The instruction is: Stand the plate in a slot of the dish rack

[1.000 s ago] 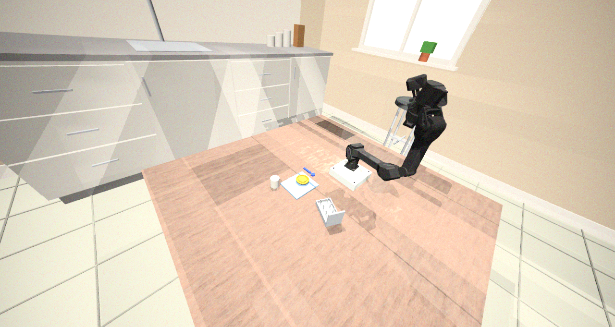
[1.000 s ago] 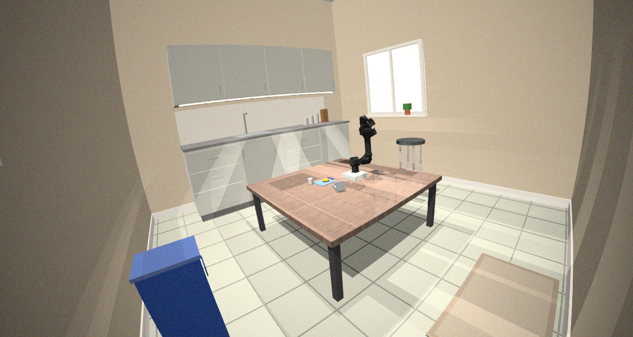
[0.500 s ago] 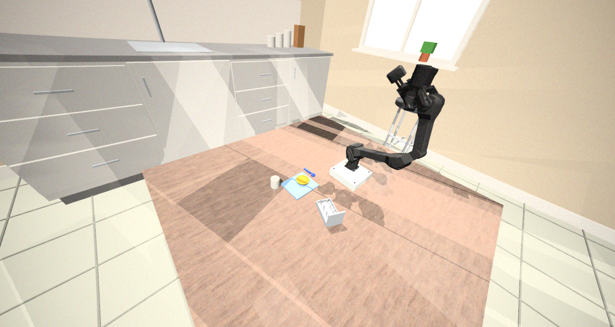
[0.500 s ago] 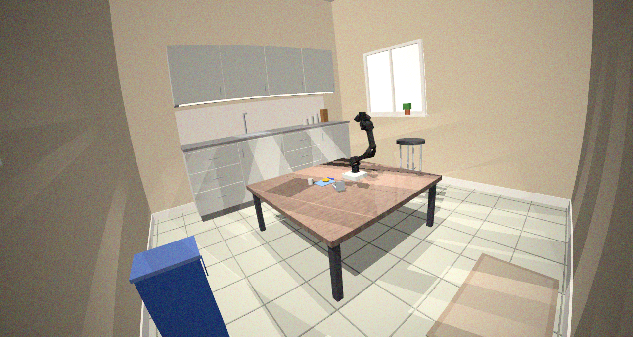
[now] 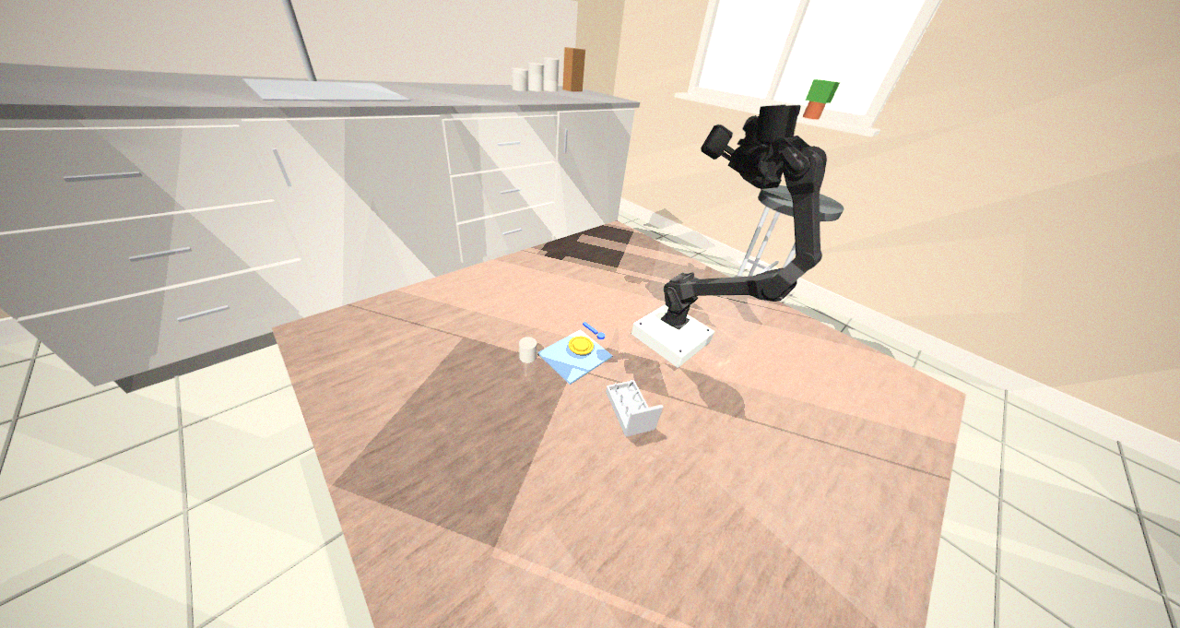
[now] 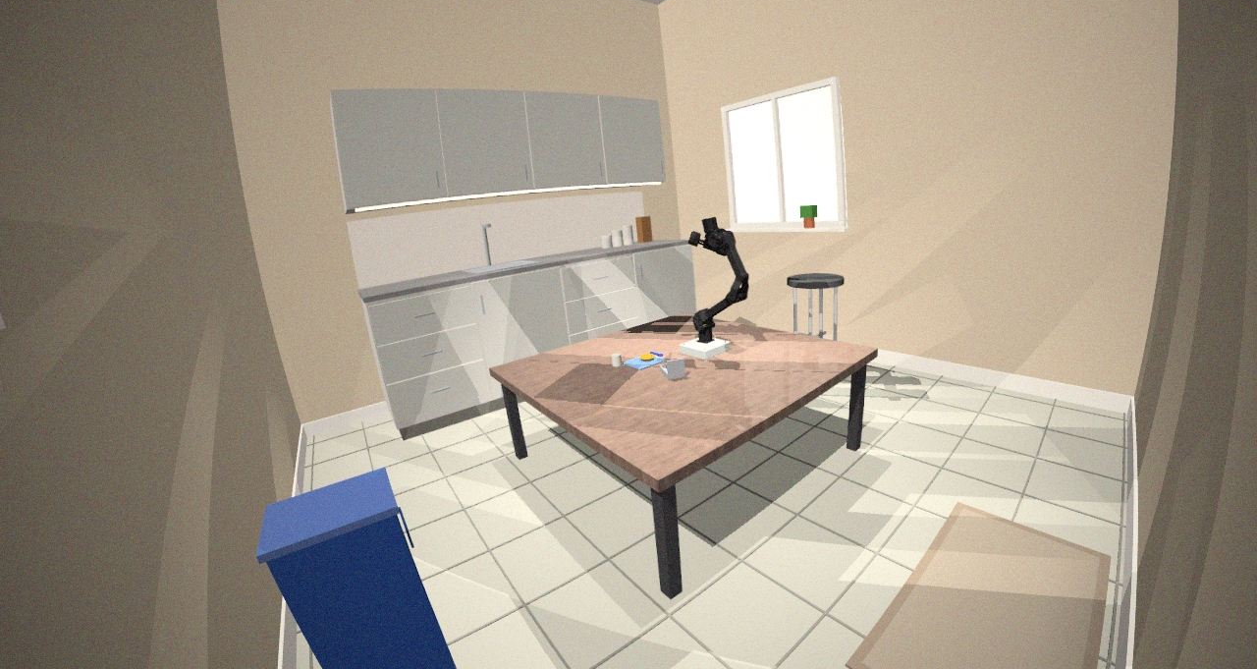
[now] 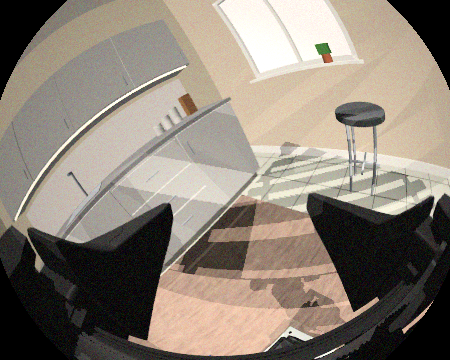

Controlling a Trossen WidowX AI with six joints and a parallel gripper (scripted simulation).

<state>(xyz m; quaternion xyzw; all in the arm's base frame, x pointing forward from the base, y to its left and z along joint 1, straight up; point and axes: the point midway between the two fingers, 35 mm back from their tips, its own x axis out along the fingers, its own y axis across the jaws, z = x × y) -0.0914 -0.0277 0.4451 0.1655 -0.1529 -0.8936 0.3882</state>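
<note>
Now: gripper tip 380 mm short of the yellow plate, 80 mm to the left of it and 470 mm above it. Round my gripper tip: grey dish rack 440 mm ahead, 130 mm to the left, 460 mm below; blue utensil 290 mm ahead, 100 mm to the right, 480 mm below; light blue mat 400 mm ahead, 80 mm to the right, 480 mm below.
</note>
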